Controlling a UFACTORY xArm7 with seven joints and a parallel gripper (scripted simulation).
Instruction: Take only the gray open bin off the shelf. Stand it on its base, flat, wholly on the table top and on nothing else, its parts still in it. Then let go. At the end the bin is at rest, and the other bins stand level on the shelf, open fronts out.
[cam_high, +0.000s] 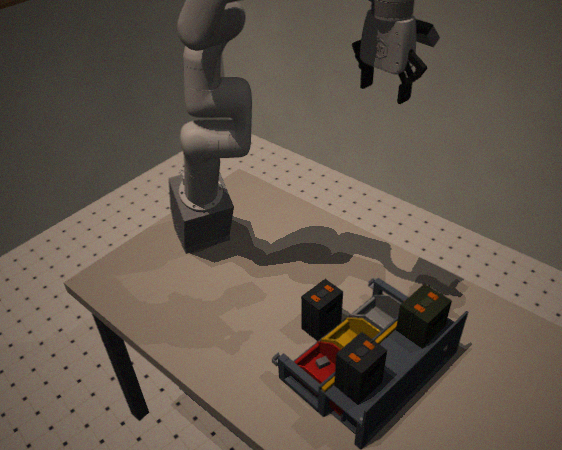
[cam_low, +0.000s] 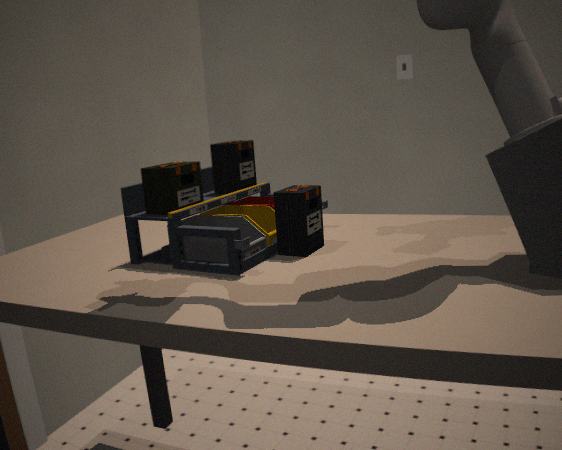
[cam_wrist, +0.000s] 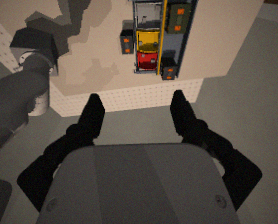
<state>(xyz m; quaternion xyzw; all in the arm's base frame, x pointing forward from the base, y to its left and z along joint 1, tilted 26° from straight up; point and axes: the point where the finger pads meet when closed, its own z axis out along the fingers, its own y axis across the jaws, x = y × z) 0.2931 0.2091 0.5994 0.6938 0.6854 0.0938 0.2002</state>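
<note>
Now: the gray open bin 80 mm ahead of my hand and 640 mm below it. From my hand the other things lie so: yellow bin: 80 mm ahead, 120 mm to the right, 640 mm below; then red bin: 70 mm ahead, 230 mm to the right, 640 mm below; then dark box: 60 mm behind, 100 mm to the right, 620 mm below.
</note>
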